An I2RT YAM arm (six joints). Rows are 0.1 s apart.
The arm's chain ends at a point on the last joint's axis. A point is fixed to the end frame.
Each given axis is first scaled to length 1.
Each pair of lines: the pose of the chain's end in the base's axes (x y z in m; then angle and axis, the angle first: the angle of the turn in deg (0 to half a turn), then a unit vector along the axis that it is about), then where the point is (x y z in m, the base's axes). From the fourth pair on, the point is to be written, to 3 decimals.
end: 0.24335 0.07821 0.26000 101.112 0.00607 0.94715 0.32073
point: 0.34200 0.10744 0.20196
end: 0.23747 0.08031 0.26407 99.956 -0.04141 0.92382 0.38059
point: 0.33572 0.12150 0.21302
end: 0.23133 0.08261 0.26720 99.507 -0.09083 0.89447 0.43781
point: 0.32713 0.13557 0.22278
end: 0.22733 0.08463 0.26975 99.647 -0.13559 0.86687 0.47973
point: 0.320 0.147 0.230
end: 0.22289 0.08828 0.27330 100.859 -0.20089 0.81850 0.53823
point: 0.307 0.164 0.240
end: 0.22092 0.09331 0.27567 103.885 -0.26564 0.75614 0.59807
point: 0.293 0.183 0.248
